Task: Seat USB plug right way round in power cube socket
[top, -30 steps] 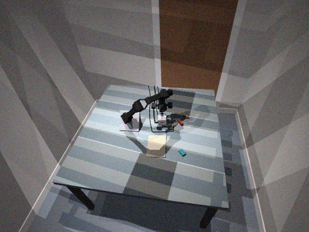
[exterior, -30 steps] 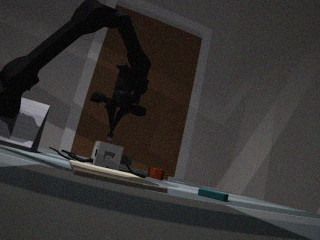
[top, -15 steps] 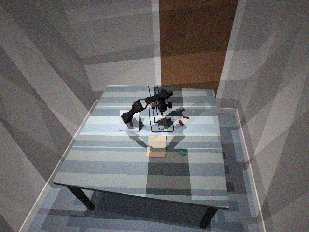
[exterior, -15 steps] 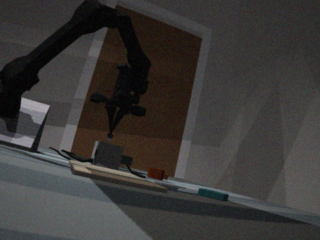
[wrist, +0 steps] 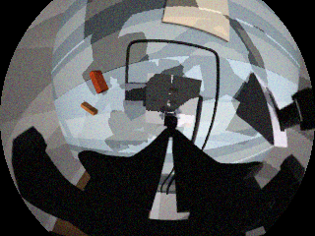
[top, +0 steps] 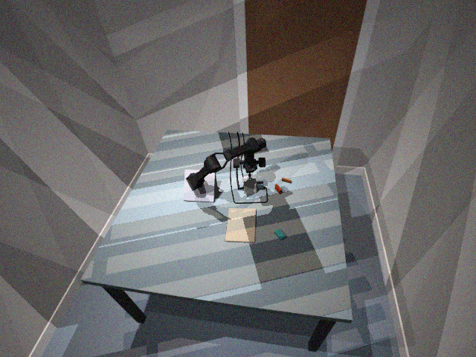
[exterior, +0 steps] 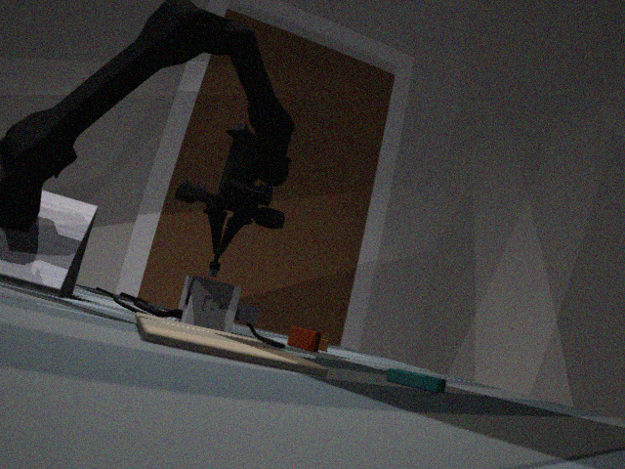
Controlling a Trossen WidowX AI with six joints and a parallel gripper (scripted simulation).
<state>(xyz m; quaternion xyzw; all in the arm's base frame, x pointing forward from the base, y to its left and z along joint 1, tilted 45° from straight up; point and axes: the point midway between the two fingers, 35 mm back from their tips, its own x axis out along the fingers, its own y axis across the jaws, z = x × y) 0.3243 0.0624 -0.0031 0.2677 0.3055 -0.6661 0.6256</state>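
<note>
The dark usb plug lies 2 cm below my gripper tip. The rest, counted from my gripper tip: red block 18 cm ahead, 4 cm to the right, 11 cm below; then teal block 17 cm ahead, 36 cm to the right, 12 cm below; then tan flat board 5 cm behind, 29 cm to the right, 12 cm below.
</note>
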